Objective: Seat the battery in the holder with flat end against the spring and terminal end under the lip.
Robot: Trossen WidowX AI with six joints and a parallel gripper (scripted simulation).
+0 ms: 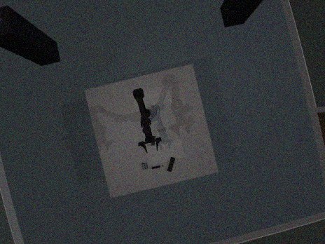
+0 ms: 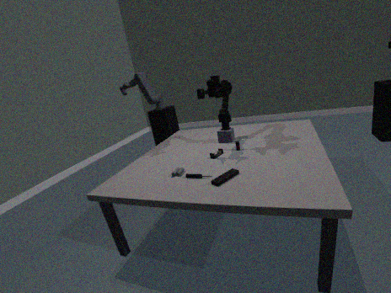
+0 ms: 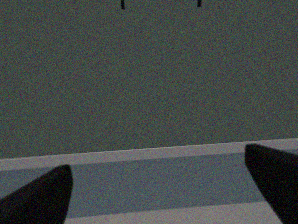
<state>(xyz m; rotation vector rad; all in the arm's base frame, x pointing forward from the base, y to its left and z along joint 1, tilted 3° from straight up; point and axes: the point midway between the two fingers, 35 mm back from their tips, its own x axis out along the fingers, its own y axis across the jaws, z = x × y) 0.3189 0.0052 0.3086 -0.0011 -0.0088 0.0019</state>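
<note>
My gripper tip is 130 mm past the battery, 110 mm to the right of it and 380 mm above it. From my gripper tip the other things lie so: screwdriver: 270 mm ahead, 20 mm to the right, 400 mm below; then black bar: 280 mm ahead, 130 mm to the left, 400 mm below.
</note>
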